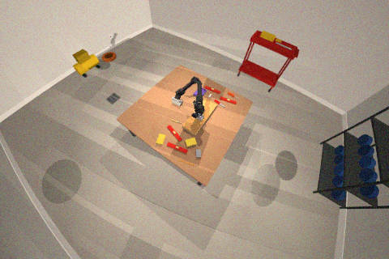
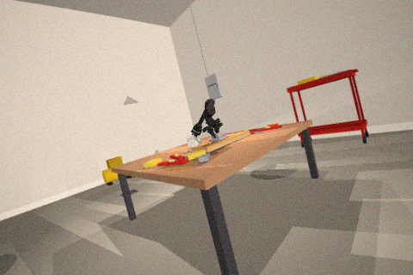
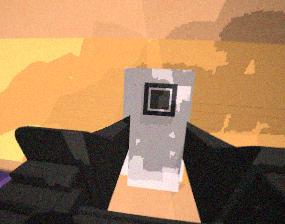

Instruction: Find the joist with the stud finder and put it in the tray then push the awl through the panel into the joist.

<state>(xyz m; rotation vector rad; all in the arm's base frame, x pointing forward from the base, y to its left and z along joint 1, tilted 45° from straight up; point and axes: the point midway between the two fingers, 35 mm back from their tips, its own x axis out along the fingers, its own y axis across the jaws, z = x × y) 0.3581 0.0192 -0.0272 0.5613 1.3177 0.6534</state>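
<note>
Right now my gripper tip is 34 cm to the right of the purple flat tray, 25 cm past it and 5 cm above it. Also, from my gripper tip: grey stud finder 2 cm above, 1 cm ahead; then small grey block 34 cm to the right, 28 cm ahead, 5 cm below; then awl 21 cm to the right, 15 cm behind, 6 cm below.
</note>
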